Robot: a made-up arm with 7 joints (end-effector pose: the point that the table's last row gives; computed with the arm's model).
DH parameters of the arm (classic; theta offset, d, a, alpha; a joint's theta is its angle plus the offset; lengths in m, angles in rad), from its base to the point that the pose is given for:
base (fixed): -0.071 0 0 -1.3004
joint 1: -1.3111 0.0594 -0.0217 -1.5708
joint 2: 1.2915 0 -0.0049 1.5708
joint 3: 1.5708 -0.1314 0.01 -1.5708
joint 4: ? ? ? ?
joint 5: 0 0.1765 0 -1.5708
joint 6: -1.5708 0 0.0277 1.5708
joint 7: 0 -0.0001 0 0
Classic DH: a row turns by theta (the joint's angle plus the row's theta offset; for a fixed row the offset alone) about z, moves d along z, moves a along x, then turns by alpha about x.
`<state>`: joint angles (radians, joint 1 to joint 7).
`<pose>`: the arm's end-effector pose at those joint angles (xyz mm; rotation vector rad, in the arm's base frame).
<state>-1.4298 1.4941 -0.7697 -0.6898 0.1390 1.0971 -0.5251</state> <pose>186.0 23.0 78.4 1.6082 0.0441 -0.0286</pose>
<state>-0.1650 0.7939 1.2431 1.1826 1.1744 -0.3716 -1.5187</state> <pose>31.6 344.5 -179.5 0.0942 1.4104 -0.6612</pose>
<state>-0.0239 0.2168 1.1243 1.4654 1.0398 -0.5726 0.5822</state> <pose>-50.8 157.9 -318.8 0.6081 1.0508 0.7045</pose>
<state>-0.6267 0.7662 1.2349 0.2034 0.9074 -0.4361 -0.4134</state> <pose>122.7 311.4 33.6 1.3229 -0.0930 0.7799</pose>
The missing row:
joint 4: 1.5708 0.0022 0.0118 1.5708
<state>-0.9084 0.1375 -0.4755 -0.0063 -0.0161 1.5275 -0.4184</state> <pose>238.8 -47.9 -51.0 0.4581 0.9876 -0.6989</pose>
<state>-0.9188 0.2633 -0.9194 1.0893 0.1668 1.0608 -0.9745</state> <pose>246.8 56.3 -227.5 0.6757 1.8576 -0.6470</pose>
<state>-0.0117 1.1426 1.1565 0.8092 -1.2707 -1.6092 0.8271</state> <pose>28.1 356.0 2.6 -0.2691 -2.2634 1.7642</pose>
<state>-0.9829 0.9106 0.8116 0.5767 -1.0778 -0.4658 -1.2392</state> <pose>196.1 301.7 57.1 0.2433 -1.4523 -0.3342</pose>
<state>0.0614 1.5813 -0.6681 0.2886 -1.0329 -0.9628 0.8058</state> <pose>123.4 253.1 -145.6 0.5469 -0.1266 0.5165</pose>
